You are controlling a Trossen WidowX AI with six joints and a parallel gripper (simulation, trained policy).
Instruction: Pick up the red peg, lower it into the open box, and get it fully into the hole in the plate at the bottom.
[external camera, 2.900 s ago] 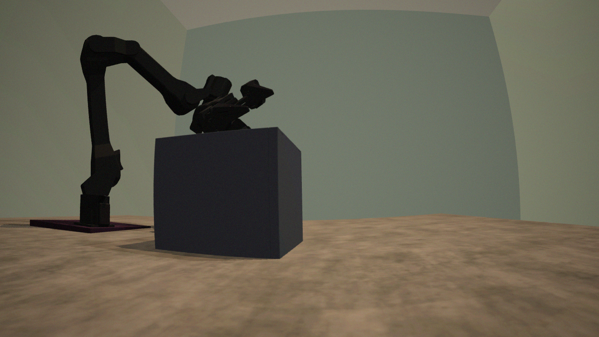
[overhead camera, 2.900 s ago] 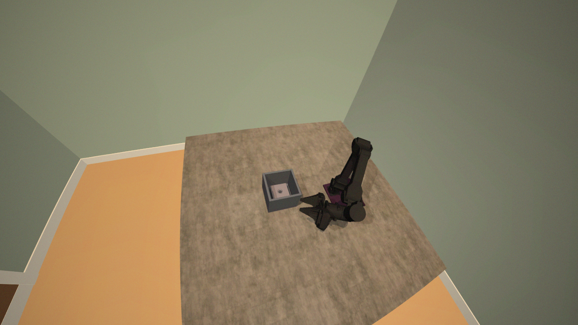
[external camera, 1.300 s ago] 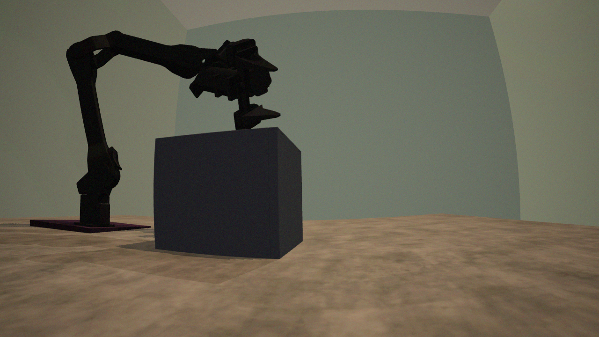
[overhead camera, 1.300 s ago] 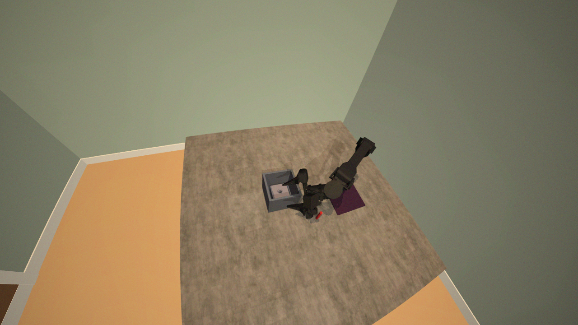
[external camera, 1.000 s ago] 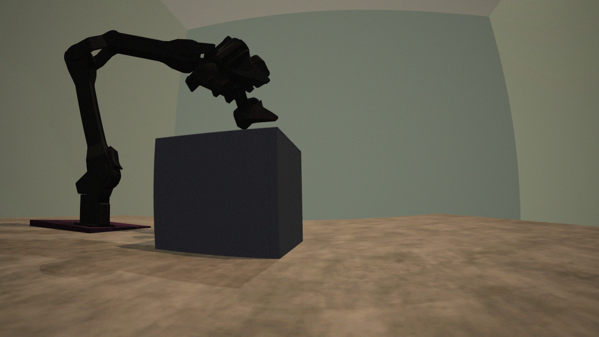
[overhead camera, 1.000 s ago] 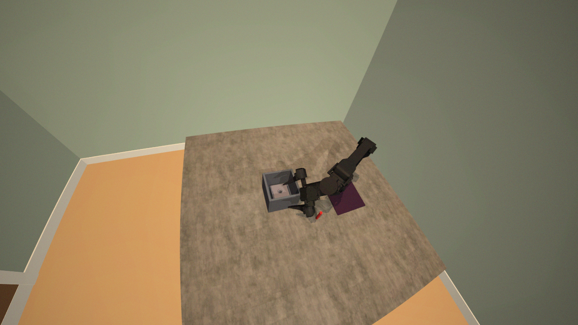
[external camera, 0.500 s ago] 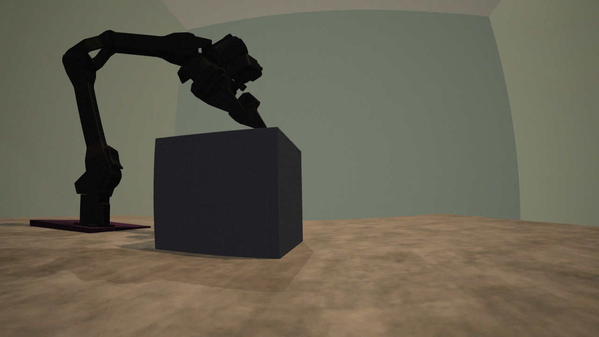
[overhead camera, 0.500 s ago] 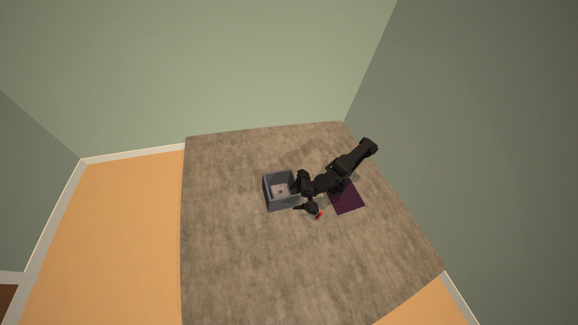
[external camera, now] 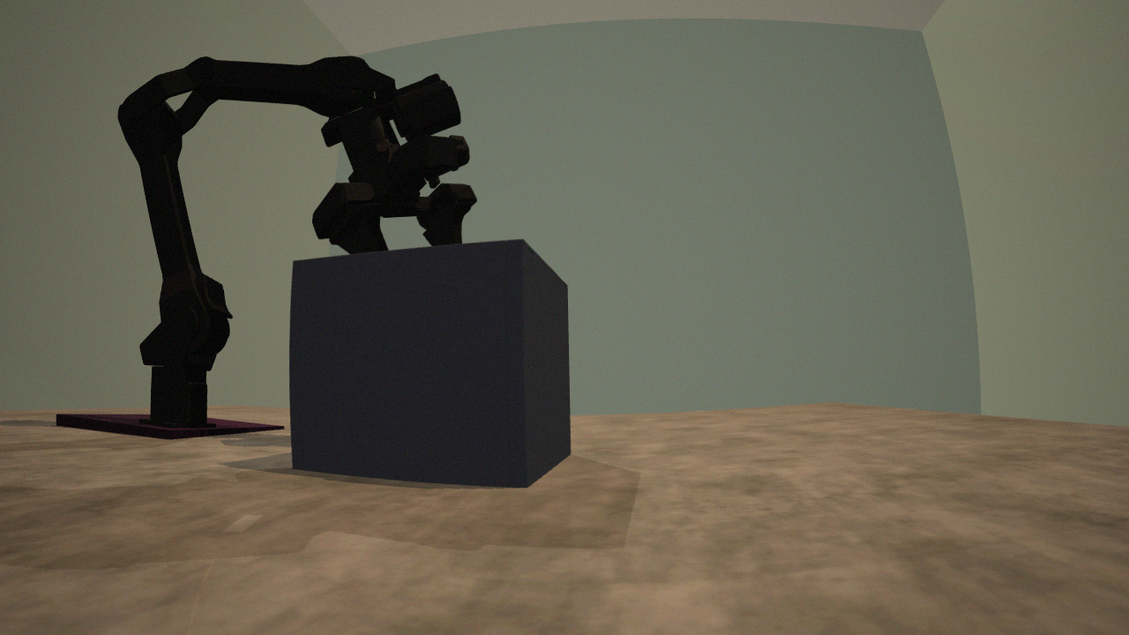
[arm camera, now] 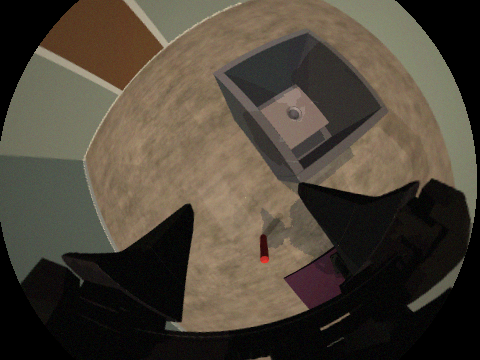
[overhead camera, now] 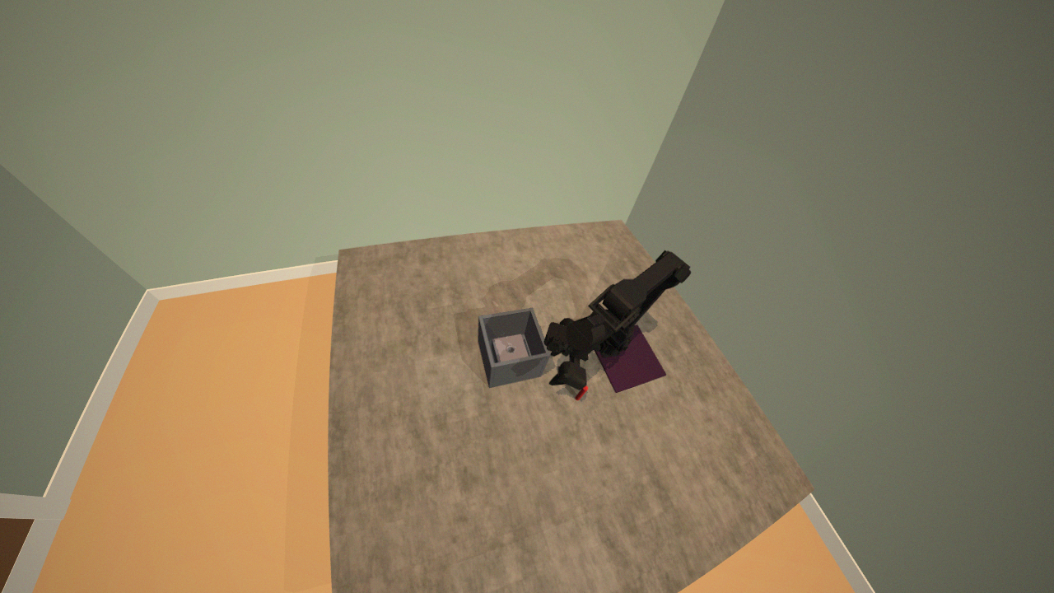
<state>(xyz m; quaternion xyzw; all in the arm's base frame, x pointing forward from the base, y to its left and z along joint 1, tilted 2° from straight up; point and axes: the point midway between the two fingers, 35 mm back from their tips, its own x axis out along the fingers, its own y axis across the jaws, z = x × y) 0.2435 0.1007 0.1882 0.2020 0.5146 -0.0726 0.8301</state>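
The red peg lies 110 mm behind my gripper tip, 40 mm to the left of it and 120 mm below it. The rest, counted from my gripper tip: pale plate (70 mm ahead, 120 mm to the right, 110 mm below).
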